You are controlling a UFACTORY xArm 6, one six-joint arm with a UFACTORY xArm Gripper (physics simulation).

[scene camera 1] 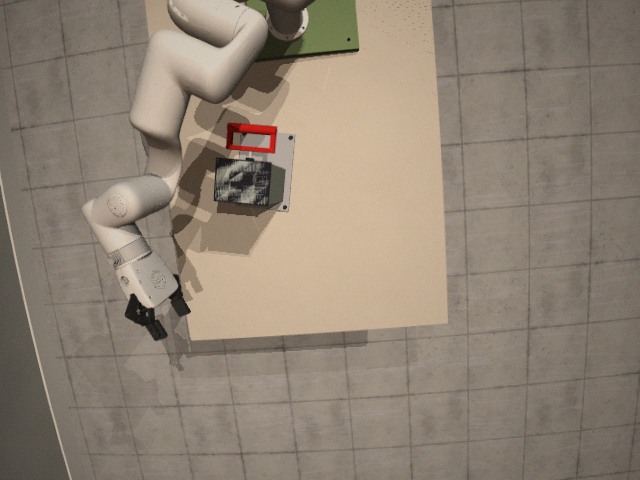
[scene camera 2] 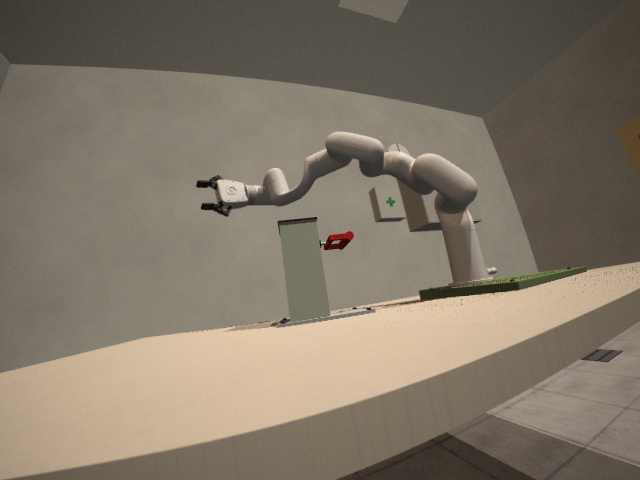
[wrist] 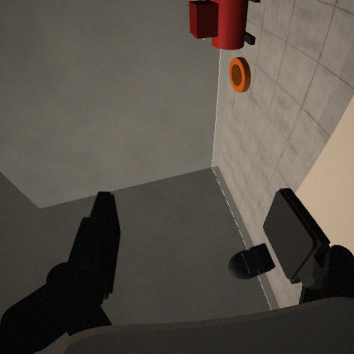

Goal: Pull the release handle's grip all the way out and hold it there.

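Observation:
The release handle's red grip is a rectangular loop. It sits on a short light stem at the side of a tall grey-green box that faces the arm's base. The box stands on a grey plate bolted to the table. My gripper is open and empty. It is past the table's left edge in the first scene view, on the far side of the box from the grip and well apart from it. The grip does not show in the wrist view.
The table carries the arm's green base board. My arm bends around the box's left side in the first scene view. A red cylinder, an orange ring and a dark rounded object show beyond the table.

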